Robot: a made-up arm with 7 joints.
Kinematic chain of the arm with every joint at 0, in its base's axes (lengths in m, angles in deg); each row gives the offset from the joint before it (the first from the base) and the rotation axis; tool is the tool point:
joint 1: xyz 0 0 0.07 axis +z
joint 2: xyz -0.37 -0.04 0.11 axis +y
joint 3: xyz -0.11 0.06 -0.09 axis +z
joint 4: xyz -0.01 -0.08 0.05 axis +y
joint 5: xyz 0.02 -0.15 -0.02 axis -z
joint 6: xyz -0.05 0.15 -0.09 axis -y
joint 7: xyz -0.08 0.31 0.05 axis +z
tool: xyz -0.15 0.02 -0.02
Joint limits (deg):
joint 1: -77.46..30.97
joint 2: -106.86..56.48
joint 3: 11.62..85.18
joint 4: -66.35..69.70
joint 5: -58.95..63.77
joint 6: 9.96..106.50
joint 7: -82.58..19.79
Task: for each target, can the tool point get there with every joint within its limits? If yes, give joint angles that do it. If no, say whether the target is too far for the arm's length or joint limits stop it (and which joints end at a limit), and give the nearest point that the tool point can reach.
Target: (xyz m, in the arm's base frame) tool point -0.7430 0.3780 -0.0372
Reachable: yes | joints -49.29 -11.46 59.76 24.49 -23.23 50.51 4.91
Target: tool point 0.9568 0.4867 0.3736
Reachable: no: joint limits stop it (at a limit: joint 1, joint 2, joint 5, joint 6) | nearest point 0.5061 0.4732 0.3203 | short by 0.454 m
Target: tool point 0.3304 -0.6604 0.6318
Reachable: no: joint limits stop it (at a limit: joint 1, joint 2, joint 5) | nearest point 0.0872 -0.5180 0.5055 | short by 0.309 m
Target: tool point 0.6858 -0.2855 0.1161
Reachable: no: joint limits stop it (at a limit: joint 1, joint 2, joint 5) | nearest point 0.3544 -0.2365 0.1047 | short by 0.335 m
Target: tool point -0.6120 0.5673 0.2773
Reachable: yes | joints -11.05 40.40 77.58 -7.00 51.08 26.78 -54.97
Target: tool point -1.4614 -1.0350 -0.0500
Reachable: no: too far | nearest point -0.8883 -0.6291 0.0641 | short by 0.712 m
